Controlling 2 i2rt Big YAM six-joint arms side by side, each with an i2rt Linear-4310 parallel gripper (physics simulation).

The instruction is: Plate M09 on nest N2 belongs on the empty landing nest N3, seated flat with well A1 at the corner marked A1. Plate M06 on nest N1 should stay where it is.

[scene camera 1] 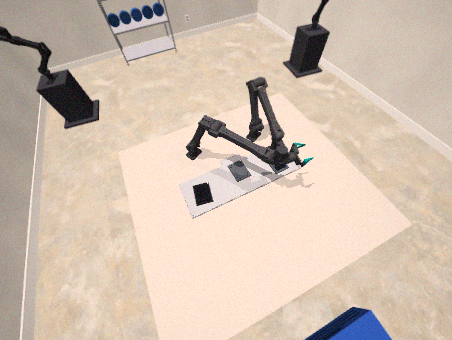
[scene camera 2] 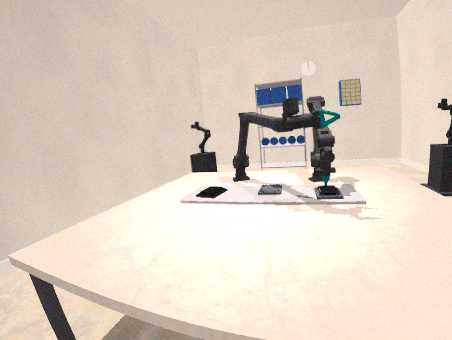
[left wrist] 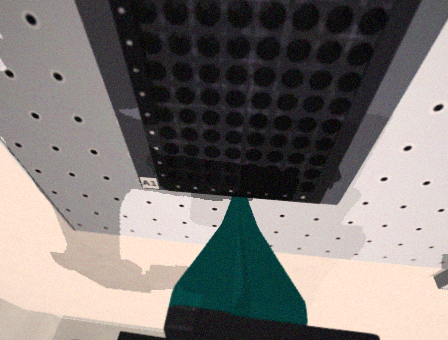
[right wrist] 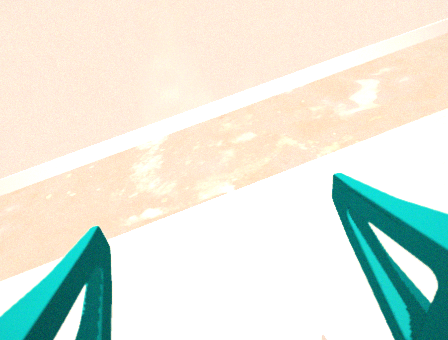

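Observation:
A black well plate (scene camera 2: 329,190) (left wrist: 235,75) lies on a grey nest (left wrist: 111,75) at the board's right end in scene camera 2. The nest's A1 label (left wrist: 149,182) shows at a near corner in the left wrist view. My left gripper (scene camera 2: 326,183) (left wrist: 238,198) is shut with nothing between its fingers, its tips at the plate's near edge. A grey nest (scene camera 1: 240,171) (scene camera 2: 270,189) with no plate is in the middle. Another black plate (scene camera 1: 203,194) (scene camera 2: 212,191) lies at the left. Plate and nest names are unreadable. My right gripper (scene camera 1: 308,152) (right wrist: 219,210) is open and empty, high above.
The white perforated board (scene camera 1: 225,192) (scene camera 2: 240,197) (left wrist: 30,90) lies on the pale table (scene camera 1: 225,260) (scene camera 2: 200,250). The right forearm (scene camera 1: 245,142) (scene camera 2: 272,122) reaches across above the board, close to the left arm (scene camera 1: 270,112).

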